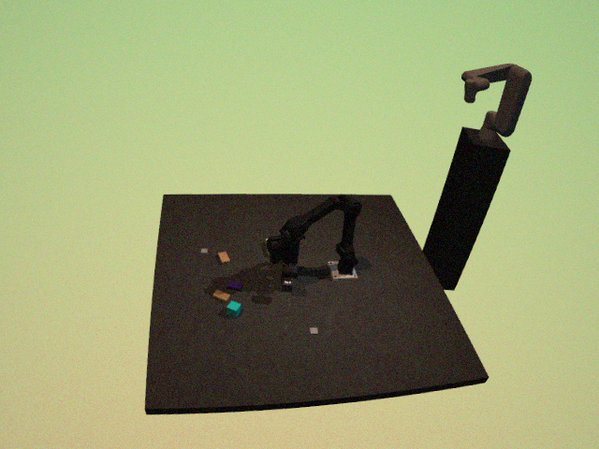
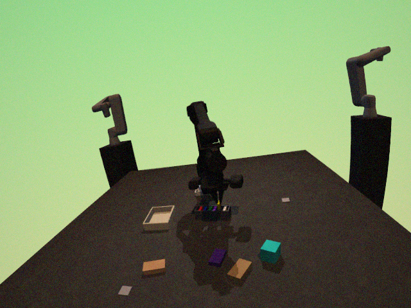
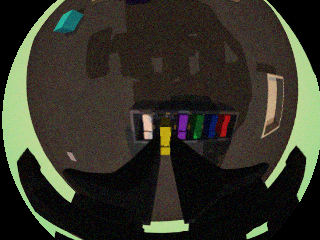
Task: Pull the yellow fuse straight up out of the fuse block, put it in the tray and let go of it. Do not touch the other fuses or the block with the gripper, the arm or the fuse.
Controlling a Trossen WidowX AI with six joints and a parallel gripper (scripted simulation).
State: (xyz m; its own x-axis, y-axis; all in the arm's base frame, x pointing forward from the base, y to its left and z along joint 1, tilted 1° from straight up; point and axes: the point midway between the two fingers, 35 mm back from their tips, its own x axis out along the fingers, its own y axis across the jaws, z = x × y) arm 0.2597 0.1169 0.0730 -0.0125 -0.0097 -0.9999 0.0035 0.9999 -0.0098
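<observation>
The beige tray lies 24 cm to the right of my gripper tip, 6 cm below it and 4 cm ahead of it. The rest, counted from my gripper tip: purple block 22 cm ahead, 5 cm below, 4 cm to the left; teal cube 21 cm ahead, 19 cm to the left, 4 cm below; yellow fuse 1 cm below.
</observation>
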